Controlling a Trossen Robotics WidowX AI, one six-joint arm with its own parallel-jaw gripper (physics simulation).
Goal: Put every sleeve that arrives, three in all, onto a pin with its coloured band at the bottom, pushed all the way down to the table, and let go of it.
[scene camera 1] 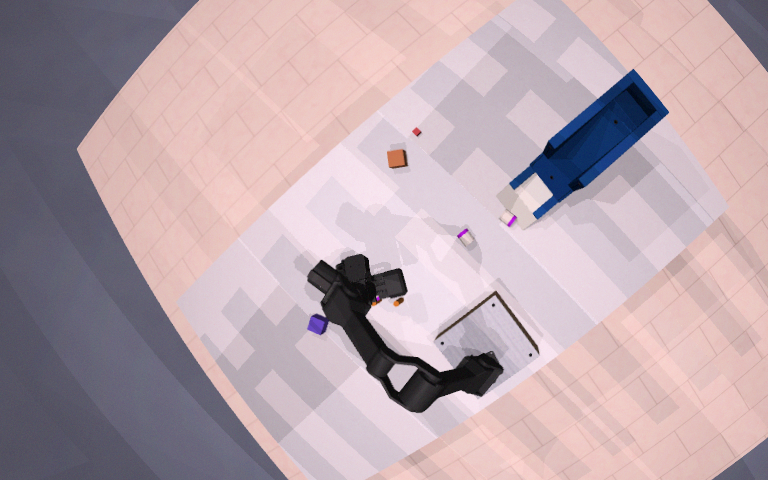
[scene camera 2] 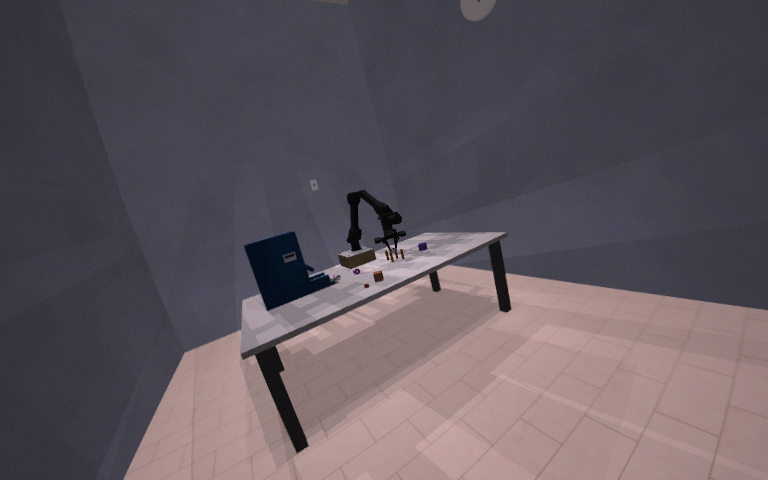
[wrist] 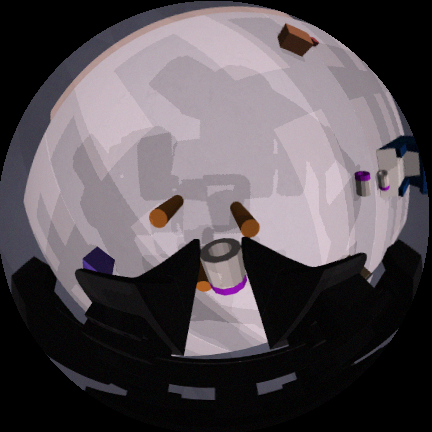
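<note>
My gripper [scene camera 2: 393, 249] [wrist: 220, 243] is shut on a pale grey sleeve [wrist: 225, 270] and holds it above the table by the pins. In the wrist view its plain open end faces the camera; its purple band is at the far, lower end, and the sleeve looks tilted against the pins. In the wrist view one standing orange-brown pin [wrist: 167, 211] is at the left, another pin [wrist: 244, 219] at the right, and a third pin [wrist: 203, 286] is partly hidden behind the held sleeve and finger. A second sleeve [scene camera 1: 467, 238] [wrist: 363, 187] lies on the table. A third sleeve [scene camera 1: 506, 217] [wrist: 383, 177] lies at the chute's mouth.
A blue chute [scene camera 1: 577, 155] [scene camera 2: 271, 266] stands beyond the loose sleeves. An orange block [scene camera 1: 397, 158] [scene camera 2: 378, 276] [wrist: 295, 40] and small red cube [scene camera 1: 416, 131] [scene camera 2: 366, 285] lie on the table. A purple block [scene camera 1: 317, 324] [scene camera 2: 422, 246] [wrist: 98, 262] is near the arm. The arm stands on a base box [scene camera 1: 481, 322].
</note>
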